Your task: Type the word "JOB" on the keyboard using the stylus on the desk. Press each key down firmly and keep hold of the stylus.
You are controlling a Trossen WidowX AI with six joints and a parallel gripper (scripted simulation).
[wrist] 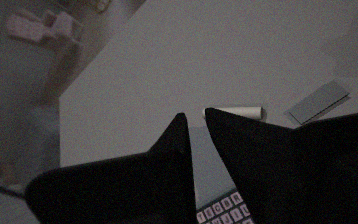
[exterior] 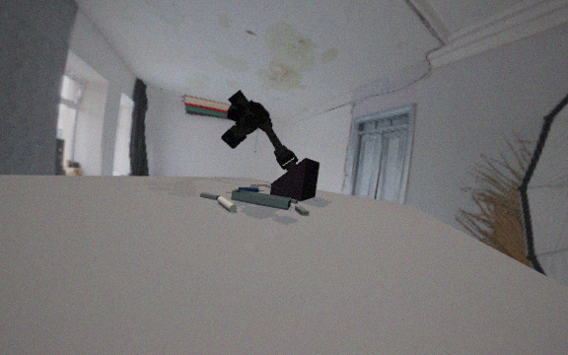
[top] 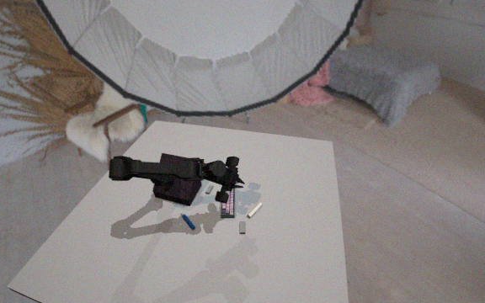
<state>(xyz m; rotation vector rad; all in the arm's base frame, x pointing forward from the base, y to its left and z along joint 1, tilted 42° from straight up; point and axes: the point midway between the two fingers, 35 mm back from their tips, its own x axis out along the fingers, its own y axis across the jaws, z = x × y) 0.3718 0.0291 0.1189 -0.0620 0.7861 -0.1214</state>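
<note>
My gripper tip is now 26 cm past the blue stylus, 9 cm to the left of it and 19 cm above it. The rest, counted from my gripper tip: white cylinder 5 cm ahead, 3 cm to the left, 19 cm below; grey block 21 cm behind, 11 cm to the left, 19 cm below.
</note>
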